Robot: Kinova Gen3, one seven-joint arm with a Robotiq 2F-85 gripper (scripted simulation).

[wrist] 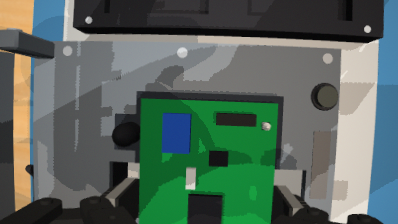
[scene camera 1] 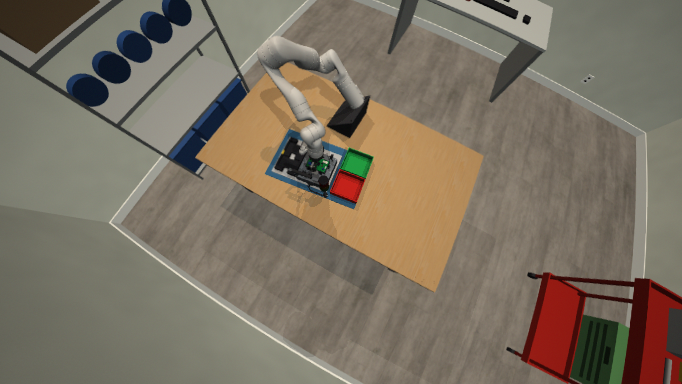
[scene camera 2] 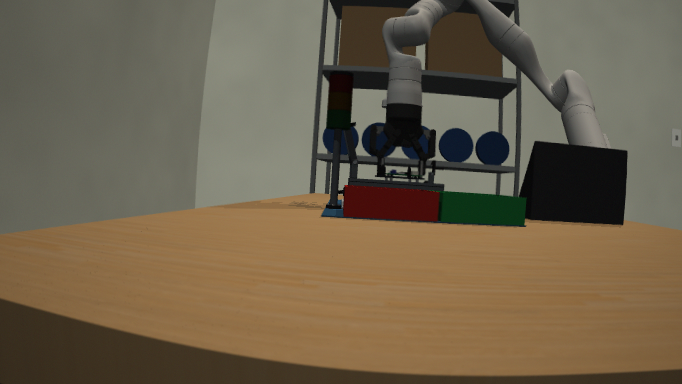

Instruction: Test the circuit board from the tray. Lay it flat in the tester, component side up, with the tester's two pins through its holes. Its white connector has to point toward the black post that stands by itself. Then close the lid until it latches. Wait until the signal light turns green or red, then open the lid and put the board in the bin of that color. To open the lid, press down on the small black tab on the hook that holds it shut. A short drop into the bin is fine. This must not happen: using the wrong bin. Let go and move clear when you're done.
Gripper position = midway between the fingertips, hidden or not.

Observation:
In view: my gripper (scene camera 2: 401, 177), a green bin (scene camera 2: 459, 207), a red bin (scene camera 2: 359, 201), a green circuit board (wrist: 194, 154) and a grey tester (scene camera 2: 339, 108).
The red bin is seen too in scene camera 1 (scene camera 1: 347, 186). My gripper shows as well in the wrist view (wrist: 204, 199). The grey tester also shows in the wrist view (wrist: 79, 80). The wrist view does not show the green bin: it is out of frame. The wrist view misses the red bin: it is out of frame.

